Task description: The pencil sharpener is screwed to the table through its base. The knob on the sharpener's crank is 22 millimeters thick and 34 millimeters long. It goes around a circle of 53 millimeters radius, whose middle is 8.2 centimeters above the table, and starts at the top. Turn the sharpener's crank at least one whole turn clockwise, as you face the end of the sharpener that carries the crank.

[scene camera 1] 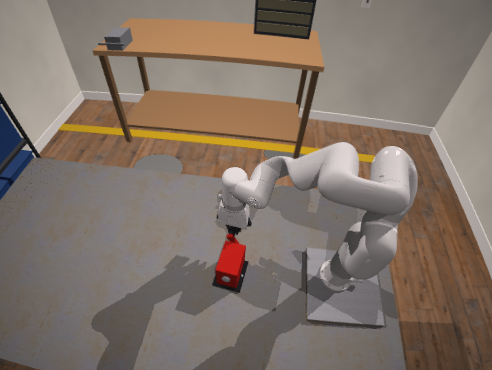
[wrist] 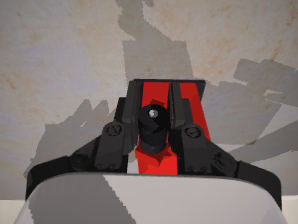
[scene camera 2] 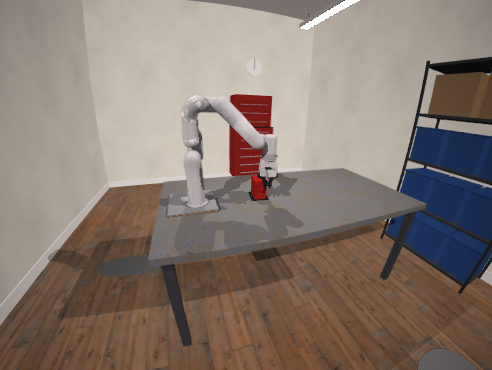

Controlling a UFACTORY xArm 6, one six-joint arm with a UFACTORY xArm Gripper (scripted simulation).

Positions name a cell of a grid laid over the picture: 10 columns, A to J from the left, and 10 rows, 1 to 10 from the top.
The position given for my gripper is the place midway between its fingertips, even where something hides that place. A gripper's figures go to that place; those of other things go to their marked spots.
Scene:
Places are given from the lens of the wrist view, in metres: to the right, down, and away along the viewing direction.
my gripper (wrist: F5): 0.00, -0.01, 0.14
crank knob (wrist: F6): 0.00, 0.01, 0.12

